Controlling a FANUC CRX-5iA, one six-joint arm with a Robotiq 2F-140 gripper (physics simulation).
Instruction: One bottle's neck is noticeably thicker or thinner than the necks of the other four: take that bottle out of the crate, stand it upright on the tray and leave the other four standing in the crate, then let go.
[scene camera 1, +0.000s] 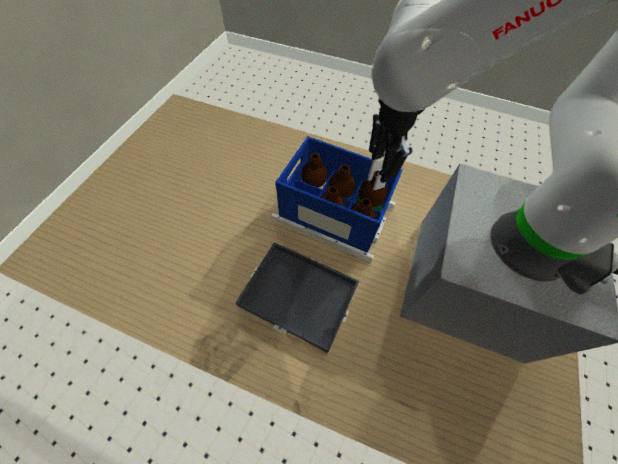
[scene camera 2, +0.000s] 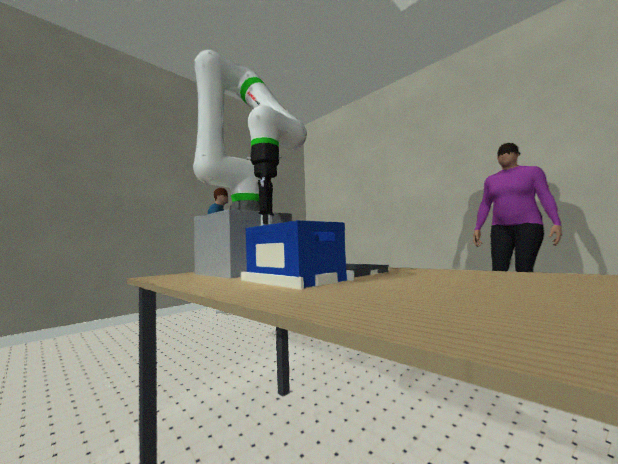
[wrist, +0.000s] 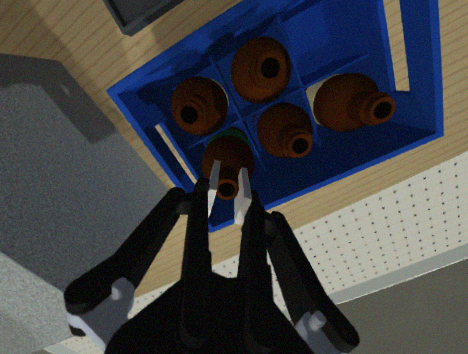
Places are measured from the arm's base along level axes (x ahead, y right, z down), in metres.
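Pixels of known places: gripper, fingertip midpoint: (scene camera 1: 375, 183) (wrist: 227, 174); arm's base, origin of the base link: (scene camera 1: 529, 245) (scene camera 2: 246, 215).
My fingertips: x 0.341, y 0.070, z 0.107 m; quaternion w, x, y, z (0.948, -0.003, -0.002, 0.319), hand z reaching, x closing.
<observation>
For each thing: its top centre in the pictures, then the offset to it from my fingertips. "spot": a spot on its surface instead.
- brown bottle, middle of its top: (wrist: 226, 189) (scene camera 1: 378, 174) dz -0.035, dx -0.001, dy +0.001 m
- blue crate, middle of its top: (wrist: 287, 113) (scene camera 1: 340, 175) (scene camera 2: 292, 225) dz -0.028, dx +0.080, dy -0.052 m
- dark tray, surface spot: (scene camera 1: 297, 290) spot: dz +0.142, dx +0.040, dy -0.314 m
My gripper (scene camera 1: 378, 176) (scene camera 2: 266, 219) (wrist: 227, 174) is shut on the neck of a brown bottle (scene camera 1: 368, 194) (wrist: 228, 157) with a green label. This bottle is upright in a corner compartment of the blue crate (scene camera 1: 325, 196) (scene camera 2: 272, 232) (wrist: 280, 201); its base is hidden, so any lift is hard to judge. Its mouth looks somewhat narrower than its neighbours'. The other brown bottles stand in the crate: one (scene camera 1: 314, 172) (wrist: 340, 100), one (scene camera 1: 341, 183) (wrist: 279, 125), one (scene camera 1: 332, 197) (wrist: 252, 62) and one (scene camera 1: 362, 208) (wrist: 202, 92). The dark tray (scene camera 1: 297, 290) holds no bottle.
White strips (scene camera 1: 320, 236) (scene camera 2: 272, 280) edge the crate's foot. The crate walls rise around the held bottle. The grey robot pedestal (scene camera 1: 480, 250) (scene camera 2: 215, 245) stands beside the crate. A person in purple (scene camera 2: 517, 195) and another person (scene camera 2: 218, 205) are in the background.
</observation>
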